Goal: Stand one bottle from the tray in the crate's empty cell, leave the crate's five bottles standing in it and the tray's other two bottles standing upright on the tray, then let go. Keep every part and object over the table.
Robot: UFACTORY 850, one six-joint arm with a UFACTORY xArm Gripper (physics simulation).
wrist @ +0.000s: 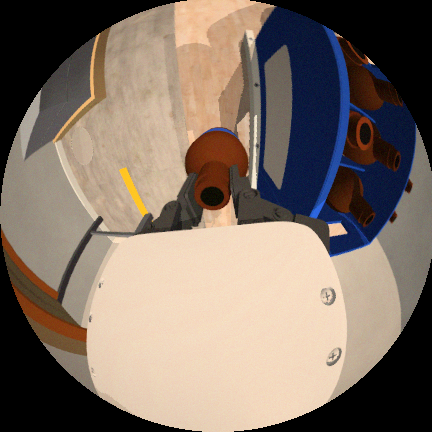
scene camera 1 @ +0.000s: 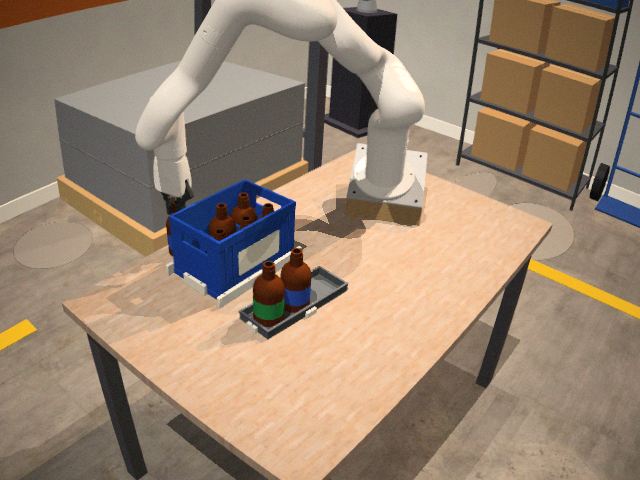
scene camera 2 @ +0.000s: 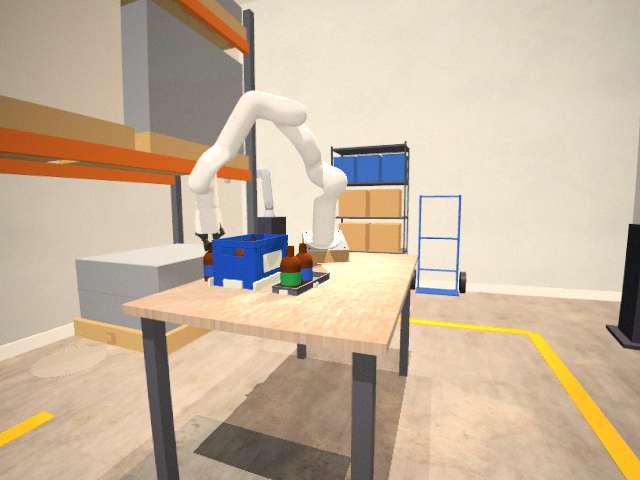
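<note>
My gripper (scene camera 1: 176, 203) (scene camera 2: 209, 240) (wrist: 216, 181) is shut on the neck of a brown bottle (scene camera 1: 169, 233) (scene camera 2: 208, 262) (wrist: 216, 151) with a blue label. This bottle is upright outside the blue crate (scene camera 1: 192, 265) (scene camera 2: 232, 269) (wrist: 309, 115), beside its far long wall; the crate hides its base in the scene views. Several brown bottles stand in the crate. A green-labelled bottle (scene camera 1: 268, 297) (scene camera 2: 290, 269) and a blue-labelled bottle (scene camera 1: 296, 281) (scene camera 2: 306, 263) stand upright on the grey tray (scene camera 1: 325, 283), whose other end is bare.
White locating strips (scene camera 1: 195, 283) (wrist: 252, 100) edge the crate's foot. The wooden table (scene camera 1: 336, 372) (scene camera 2: 310, 315) has its edge close beside the bottle in the gripper. A grey block (scene camera 1: 118, 165) stands on a pallet beyond that edge. The arm's base is at the table's far end.
</note>
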